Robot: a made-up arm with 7 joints. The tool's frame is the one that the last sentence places. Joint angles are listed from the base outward.
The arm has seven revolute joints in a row. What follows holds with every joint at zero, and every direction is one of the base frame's. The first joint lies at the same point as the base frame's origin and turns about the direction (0.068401, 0.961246, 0.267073), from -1.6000 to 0.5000 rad. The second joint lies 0.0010 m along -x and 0.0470 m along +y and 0.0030 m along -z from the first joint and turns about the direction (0.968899, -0.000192, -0.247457), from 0.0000 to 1.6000 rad. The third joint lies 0.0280 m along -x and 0.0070 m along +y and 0.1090 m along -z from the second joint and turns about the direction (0.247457, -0.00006, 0.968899), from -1.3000 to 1.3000 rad. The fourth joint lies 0.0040 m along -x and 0.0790 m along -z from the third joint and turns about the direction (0.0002, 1, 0.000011), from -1.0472 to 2.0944 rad. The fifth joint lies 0.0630 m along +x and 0.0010 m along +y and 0.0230 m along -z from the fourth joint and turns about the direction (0.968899, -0.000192, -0.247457), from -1.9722 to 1.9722 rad. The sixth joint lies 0.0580 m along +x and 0.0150 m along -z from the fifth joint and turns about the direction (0.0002, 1, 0.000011), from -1.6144 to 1.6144 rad. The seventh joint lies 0.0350 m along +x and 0.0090 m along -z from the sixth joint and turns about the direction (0.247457, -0.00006, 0.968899), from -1.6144 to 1.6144 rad. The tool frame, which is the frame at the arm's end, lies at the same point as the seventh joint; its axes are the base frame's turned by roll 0.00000, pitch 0.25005 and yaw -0.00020 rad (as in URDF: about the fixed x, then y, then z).
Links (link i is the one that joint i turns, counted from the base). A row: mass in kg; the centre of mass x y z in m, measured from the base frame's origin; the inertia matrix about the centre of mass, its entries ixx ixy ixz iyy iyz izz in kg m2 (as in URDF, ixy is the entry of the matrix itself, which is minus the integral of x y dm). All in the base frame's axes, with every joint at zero. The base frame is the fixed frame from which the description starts. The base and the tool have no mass.
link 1: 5.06; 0.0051 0.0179 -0.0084; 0.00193 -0.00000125 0 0.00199 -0.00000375 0.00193
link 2: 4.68; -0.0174 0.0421 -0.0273; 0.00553 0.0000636 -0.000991 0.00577 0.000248 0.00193
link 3: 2.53; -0.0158 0.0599 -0.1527; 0.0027 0 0.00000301 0.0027 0 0.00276
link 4: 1.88; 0.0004 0.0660 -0.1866; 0.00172 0.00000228 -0.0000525 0.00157 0 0.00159
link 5: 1.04; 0.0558 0.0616 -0.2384; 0.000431 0 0.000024 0.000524 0 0.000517
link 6: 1.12; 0.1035 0.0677 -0.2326; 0.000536 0 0 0.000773 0 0.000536
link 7: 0.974; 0.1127 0.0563 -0.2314; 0.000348 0 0.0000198 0.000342 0 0.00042
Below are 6 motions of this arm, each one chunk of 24 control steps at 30 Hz.
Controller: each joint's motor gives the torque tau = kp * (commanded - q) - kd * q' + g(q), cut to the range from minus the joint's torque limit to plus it. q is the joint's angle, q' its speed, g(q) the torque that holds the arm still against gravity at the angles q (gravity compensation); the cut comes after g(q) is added. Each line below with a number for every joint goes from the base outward.
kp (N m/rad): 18 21 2.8 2 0.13 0.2 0.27
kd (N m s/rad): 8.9 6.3 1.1 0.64 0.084 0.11 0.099
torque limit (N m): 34 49 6.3 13 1 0.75 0.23
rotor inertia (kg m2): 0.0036 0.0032 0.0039 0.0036 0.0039 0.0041 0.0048
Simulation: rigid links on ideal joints. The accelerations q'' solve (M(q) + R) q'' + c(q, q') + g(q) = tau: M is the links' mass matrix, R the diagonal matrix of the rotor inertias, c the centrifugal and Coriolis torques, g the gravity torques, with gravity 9.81 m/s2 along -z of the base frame. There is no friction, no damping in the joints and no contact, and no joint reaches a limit. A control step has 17 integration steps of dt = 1/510 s. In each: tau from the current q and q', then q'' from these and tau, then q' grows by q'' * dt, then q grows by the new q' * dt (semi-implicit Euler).
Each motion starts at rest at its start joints. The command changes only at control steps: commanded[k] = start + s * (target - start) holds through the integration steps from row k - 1 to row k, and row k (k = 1, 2, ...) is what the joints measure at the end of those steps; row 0 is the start. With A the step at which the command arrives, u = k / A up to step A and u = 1 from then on. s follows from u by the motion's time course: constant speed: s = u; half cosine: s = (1 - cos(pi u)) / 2; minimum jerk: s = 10 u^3 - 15 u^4 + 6 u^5; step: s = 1 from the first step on.
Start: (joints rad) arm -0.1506 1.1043 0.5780 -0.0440 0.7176 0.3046 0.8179
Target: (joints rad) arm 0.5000 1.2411 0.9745 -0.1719 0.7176 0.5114 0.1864
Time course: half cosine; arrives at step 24
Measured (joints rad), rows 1 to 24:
1: -0.1505 1.1043 0.5780 -0.0441 0.7176 0.3046 0.8178
2: -0.1499 1.1045 0.5780 -0.0443 0.7175 0.3046 0.8176
3: -0.1485 1.1050 0.5783 -0.0448 0.7172 0.3046 0.8168
4: -0.1461 1.1057 0.5789 -0.0456 0.7168 0.3046 0.8150
5: -0.1423 1.1068 0.5800 -0.0469 0.7163 0.3046 0.8121
6: -0.1370 1.1083 0.5819 -0.0487 0.7156 0.3046 0.8076
7: -0.1300 1.1102 0.5848 -0.0510 0.7147 0.3049 0.8012
8: -0.1211 1.1127 0.5889 -0.0538 0.7138 0.3053 0.7926
9: -0.1104 1.1157 0.5942 -0.0571 0.7127 0.3062 0.7819
10: -0.0976 1.1193 0.6009 -0.0608 0.7116 0.3075 0.7688
11: -0.0830 1.1233 0.6090 -0.0649 0.7105 0.3093 0.7533
12: -0.0665 1.1278 0.6186 -0.0693 0.7093 0.3119 0.7354
13: -0.0482 1.1328 0.6297 -0.0740 0.7081 0.3151 0.7153
14: -0.0283 1.1382 0.6423 -0.0787 0.7070 0.3191 0.6930
15: -0.0071 1.1438 0.6561 -0.0836 0.7059 0.3239 0.6689
16: 0.0154 1.1498 0.6712 -0.0885 0.7050 0.3296 0.6432
17: 0.0387 1.1559 0.6873 -0.0934 0.7041 0.3360 0.6162
18: 0.0627 1.1621 0.7043 -0.0981 0.7033 0.3432 0.5883
19: 0.0871 1.1684 0.7219 -0.1027 0.7027 0.3510 0.5597
20: 0.1114 1.1746 0.7400 -0.1072 0.7023 0.3595 0.5310
21: 0.1354 1.1806 0.7581 -0.1115 0.7021 0.3684 0.5025
22: 0.1588 1.1864 0.7762 -0.1156 0.7020 0.3776 0.4746
23: 0.1812 1.1919 0.7939 -0.1195 0.7023 0.3870 0.4478
24: 0.2023 1.1971 0.8110 -0.1232 0.7028 0.3964 0.4224

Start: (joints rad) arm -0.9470 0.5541 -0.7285 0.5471 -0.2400 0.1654 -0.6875
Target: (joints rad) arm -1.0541 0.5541 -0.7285 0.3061 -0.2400 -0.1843 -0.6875
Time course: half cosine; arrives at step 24
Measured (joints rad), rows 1 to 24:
1: -0.9470 0.5541 -0.7285 0.5471 -0.2400 0.1654 -0.6875
2: -0.9471 0.5541 -0.7286 0.5470 -0.2401 0.1654 -0.6875
3: -0.9472 0.5542 -0.7287 0.5469 -0.2403 0.1652 -0.6875
4: -0.9474 0.5542 -0.7289 0.5465 -0.2407 0.1650 -0.6875
5: -0.9478 0.5543 -0.7292 0.5458 -0.2413 0.1645 -0.6874
6: -0.9483 0.5545 -0.7296 0.5446 -0.2421 0.1637 -0.6874
7: -0.9491 0.5546 -0.7300 0.5429 -0.2431 0.1625 -0.6874
8: -0.9501 0.5548 -0.7305 0.5405 -0.2444 0.1607 -0.6873
9: -0.9514 0.5550 -0.7310 0.5374 -0.2459 0.1582 -0.6873
10: -0.9529 0.5552 -0.7315 0.5334 -0.2476 0.1550 -0.6872
11: -0.9548 0.5554 -0.7320 0.5286 -0.2494 0.1510 -0.6872
12: -0.9570 0.5556 -0.7325 0.5228 -0.2512 0.1460 -0.6871
13: -0.9596 0.5558 -0.7329 0.5161 -0.2531 0.1401 -0.6871
14: -0.9624 0.5559 -0.7333 0.5084 -0.2549 0.1332 -0.6871
15: -0.9655 0.5560 -0.7336 0.4998 -0.2567 0.1252 -0.6871
16: -0.9689 0.5561 -0.7339 0.4904 -0.2582 0.1163 -0.6871
17: -0.9725 0.5561 -0.7340 0.4802 -0.2596 0.1064 -0.6871
18: -0.9764 0.5561 -0.7341 0.4694 -0.2607 0.0957 -0.6872
19: -0.9804 0.5560 -0.7340 0.4581 -0.2615 0.0841 -0.6873
20: -0.9845 0.5559 -0.7338 0.4463 -0.2620 0.0718 -0.6874
21: -0.9887 0.5557 -0.7336 0.4343 -0.2621 0.0590 -0.6875
22: -0.9929 0.5555 -0.7332 0.4223 -0.2618 0.0457 -0.6876
23: -0.9970 0.5553 -0.7327 0.4103 -0.2611 0.0322 -0.6877
24: -1.0010 0.5550 -0.7321 0.3987 -0.2600 0.0186 -0.6879

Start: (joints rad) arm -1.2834 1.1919 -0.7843 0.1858 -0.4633 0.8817 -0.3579
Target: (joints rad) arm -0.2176 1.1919 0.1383 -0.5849 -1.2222 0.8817 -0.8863
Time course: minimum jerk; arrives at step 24
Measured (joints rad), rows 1 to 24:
1: -1.2834 1.1919 -0.7842 0.1858 -0.4633 0.8817 -0.3579
2: -1.2831 1.1919 -0.7838 0.1856 -0.4633 0.8817 -0.3580
3: -1.2822 1.1918 -0.7824 0.1848 -0.4633 0.8816 -0.3584
4: -1.2801 1.1917 -0.7794 0.1831 -0.4633 0.8815 -0.3592
5: -1.2764 1.1916 -0.7742 0.1797 -0.4634 0.8813 -0.3610
6: -1.2704 1.1916 -0.7660 0.1742 -0.4639 0.8809 -0.3640
7: -1.2616 1.1915 -0.7544 0.1660 -0.4650 0.8805 -0.3686
8: -1.2495 1.1914 -0.7391 0.1546 -0.4669 0.8798 -0.3751
9: -1.2338 1.1914 -0.7196 0.1395 -0.4701 0.8789 -0.3839
10: -1.2143 1.1913 -0.6962 0.1207 -0.4748 0.8778 -0.3950
11: -1.1909 1.1912 -0.6689 0.0979 -0.4815 0.8765 -0.4086
12: -1.1636 1.1911 -0.6381 0.0714 -0.4905 0.8749 -0.4246
13: -1.1326 1.1909 -0.6042 0.0413 -0.5022 0.8732 -0.4430
14: -1.0982 1.1905 -0.5678 0.0081 -0.5166 0.8713 -0.4635
15: -1.0609 1.1901 -0.5295 -0.0276 -0.5339 0.8694 -0.4859
16: -1.0213 1.1897 -0.4901 -0.0653 -0.5541 0.8676 -0.5098
17: -0.9800 1.1892 -0.4503 -0.1040 -0.5771 0.8659 -0.5348
18: -0.9378 1.1887 -0.4106 -0.1432 -0.6024 0.8647 -0.5603
19: -0.8952 1.1883 -0.3717 -0.1820 -0.6298 0.8639 -0.5859
20: -0.8532 1.1879 -0.3342 -0.2197 -0.6586 0.8638 -0.6112
21: -0.8123 1.1876 -0.2986 -0.2557 -0.6884 0.8642 -0.6355
22: -0.7731 1.1874 -0.2652 -0.2896 -0.7184 0.8652 -0.6587
23: -0.7360 1.1872 -0.2341 -0.3210 -0.7483 0.8666 -0.6803
24: -0.7012 1.1872 -0.2055 -0.3497 -0.7775 0.8684 -0.7002

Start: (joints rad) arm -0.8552 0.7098 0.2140 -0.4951 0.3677 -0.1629 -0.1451
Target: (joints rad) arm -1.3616 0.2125 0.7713 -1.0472 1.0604 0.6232 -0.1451
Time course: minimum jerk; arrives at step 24
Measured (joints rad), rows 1 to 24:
1: -0.8552 0.7098 0.2140 -0.4951 0.3677 -0.1629 -0.1451
2: -0.8553 0.7096 0.2142 -0.4952 0.3678 -0.1628 -0.1451
3: -0.8557 0.7089 0.2149 -0.4954 0.3680 -0.1624 -0.1451
4: -0.8566 0.7074 0.2165 -0.4960 0.3686 -0.1614 -0.1450
5: -0.8582 0.7047 0.2192 -0.4973 0.3698 -0.1593 -0.1449
6: -0.8609 0.7004 0.2236 -0.4997 0.3717 -0.1558 -0.1448
7: -0.8649 0.6940 0.2298 -0.5035 0.3746 -0.1502 -0.1446
8: -0.8704 0.6854 0.2382 -0.5091 0.3787 -0.1422 -0.1444
9: -0.8776 0.6742 0.2489 -0.5168 0.3842 -0.1316 -0.1442
10: -0.8867 0.6606 0.2620 -0.5270 0.3914 -0.1180 -0.1440
11: -0.8977 0.6444 0.2774 -0.5399 0.4003 -0.1014 -0.1437
12: -0.9106 0.6257 0.2951 -0.5555 0.4111 -0.0819 -0.1434
13: -0.9254 0.6049 0.3148 -0.5740 0.4239 -0.0597 -0.1432
14: -0.9418 0.5823 0.3363 -0.5952 0.4386 -0.0350 -0.1430
15: -0.9597 0.5582 0.3591 -0.6189 0.4552 -0.0082 -0.1429
16: -0.9787 0.5330 0.3830 -0.6447 0.4735 0.0201 -0.1428
17: -0.9986 0.5074 0.4074 -0.6723 0.4934 0.0495 -0.1428
18: -1.0190 0.4818 0.4320 -0.7010 0.5146 0.0795 -0.1429
19: -1.0395 0.4567 0.4563 -0.7305 0.5370 0.1093 -0.1430
20: -1.0597 0.4326 0.4799 -0.7600 0.5603 0.1387 -0.1432
21: -1.0794 0.4098 0.5024 -0.7891 0.5842 0.1670 -0.1435
22: -1.0982 0.3887 0.5235 -0.8171 0.6083 0.1940 -0.1438
23: -1.1159 0.3696 0.5431 -0.8436 0.6325 0.2194 -0.1441
24: -1.1325 0.3523 0.5612 -0.8684 0.6564 0.2431 -0.1444

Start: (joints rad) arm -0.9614 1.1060 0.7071 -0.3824 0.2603 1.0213 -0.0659
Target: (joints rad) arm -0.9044 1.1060 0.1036 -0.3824 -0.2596 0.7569 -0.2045
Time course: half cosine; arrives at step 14
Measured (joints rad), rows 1 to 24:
1: -0.9614 1.1060 0.7069 -0.3824 0.2604 1.0213 -0.0660
2: -0.9612 1.1062 0.7061 -0.3824 0.2606 1.0212 -0.0663
3: -0.9608 1.1065 0.7038 -0.3823 0.2611 1.0208 -0.0673
4: -0.9602 1.1070 0.6994 -0.3822 0.2617 1.0199 -0.0691
5: -0.9593 1.1077 0.6921 -0.3822 0.2622 1.0182 -0.0719
6: -0.9581 1.1086 0.6813 -0.3822 0.2621 1.0154 -0.0758
7: -0.9566 1.1095 0.6667 -0.3823 0.2610 1.0114 -0.0809
8: -0.9548 1.1105 0.6481 -0.3825 0.2583 1.0058 -0.0871
9: -0.9528 1.1115 0.6256 -0.3827 0.2536 0.9986 -0.0942
10: -0.9506 1.1124 0.5995 -0.3830 0.2465 0.9898 -0.1020
11: -0.9483 1.1132 0.5706 -0.3833 0.2366 0.9796 -0.1103
12: -0.9460 1.1137 0.5395 -0.3835 0.2238 0.9680 -0.1187
13: -0.9437 1.1139 0.5073 -0.3837 0.2083 0.9554 -0.1269
14: -0.9415 1.1137 0.4749 -0.3838 0.1901 0.9423 -0.1346
15: -0.9393 1.1132 0.4434 -0.3838 0.1696 0.9291 -0.1416
16: -0.9372 1.1124 0.4133 -0.3837 0.1475 0.9163 -0.1477
17: -0.9352 1.1114 0.3849 -0.3834 0.1244 0.9041 -0.1532
18: -0.9332 1.1104 0.3584 -0.3830 0.1008 0.8928 -0.1579
19: -0.9313 1.1094 0.3337 -0.3824 0.0773 0.8824 -0.1621
20: -0.9295 1.1083 0.3110 -0.3819 0.0541 0.8730 -0.1657
21: -0.9278 1.1074 0.2901 -0.3813 0.0316 0.8644 -0.1690
22: -0.9262 1.1065 0.2711 -0.3807 0.0100 0.8566 -0.1720
23: -0.9246 1.1057 0.2537 -0.3801 -0.0106 0.8496 -0.1746
24: -0.9231 1.1050 0.2379 -0.3796 -0.0300 0.8433 -0.1770

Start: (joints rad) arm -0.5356 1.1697 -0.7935 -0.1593 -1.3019 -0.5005 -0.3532
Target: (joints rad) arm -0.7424 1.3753 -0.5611 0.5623 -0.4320 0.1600 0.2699
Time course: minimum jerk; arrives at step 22
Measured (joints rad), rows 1 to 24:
1: -0.5356 1.1697 -0.7935 -0.1593 -1.3019 -0.5005 -0.3532
2: -0.5357 1.1698 -0.7936 -0.1592 -1.3018 -0.5004 -0.3530
3: -0.5359 1.1700 -0.7938 -0.1588 -1.3016 -0.5000 -0.3525
4: -0.5363 1.1704 -0.7941 -0.1579 -1.3009 -0.4989 -0.3512
5: -0.5371 1.1713 -0.7944 -0.1559 -1.2994 -0.4967 -0.3487
6: -0.5384 1.1728 -0.7948 -0.1523 -1.2968 -0.4929 -0.3443
7: -0.5403 1.1750 -0.7950 -0.1465 -1.2926 -0.4871 -0.3375
8: -0.5428 1.1782 -0.7948 -0.1380 -1.2864 -0.4789 -0.3280
9: -0.5462 1.1823 -0.7940 -0.1262 -1.2780 -0.4680 -0.3153
10: -0.5504 1.1876 -0.7925 -0.1107 -1.2670 -0.4542 -0.2994
11: -0.5554 1.1939 -0.7901 -0.0913 -1.2531 -0.4375 -0.2801
12: -0.5612 1.2012 -0.7865 -0.0678 -1.2364 -0.4180 -0.2575
13: -0.5678 1.2095 -0.7818 -0.0402 -1.2167 -0.3959 -0.2321
14: -0.5750 1.2186 -0.7757 -0.0089 -1.1943 -0.3716 -0.2042
15: -0.5828 1.2283 -0.7684 0.0257 -1.1694 -0.3454 -0.1743
16: -0.5910 1.2386 -0.7597 0.0630 -1.1423 -0.3180 -0.1431
17: -0.5995 1.2492 -0.7498 0.1024 -1.1134 -0.2897 -0.1114
18: -0.6080 1.2599 -0.7388 0.1429 -1.0832 -0.2613 -0.0797
19: -0.6165 1.2706 -0.7269 0.1838 -1.0522 -0.2333 -0.0489
20: -0.6248 1.2811 -0.7142 0.2240 -1.0209 -0.2061 -0.0195
21: -0.6327 1.2912 -0.7010 0.2629 -0.9898 -0.1803 0.0079
22: -0.6402 1.3009 -0.6877 0.2998 -0.9592 -0.1560 0.0331
23: -0.6473 1.3100 -0.6746 0.3342 -0.9295 -0.1334 0.0559
24: -0.6539 1.3185 -0.6619 0.3658 -0.9009 -0.1125 0.0764

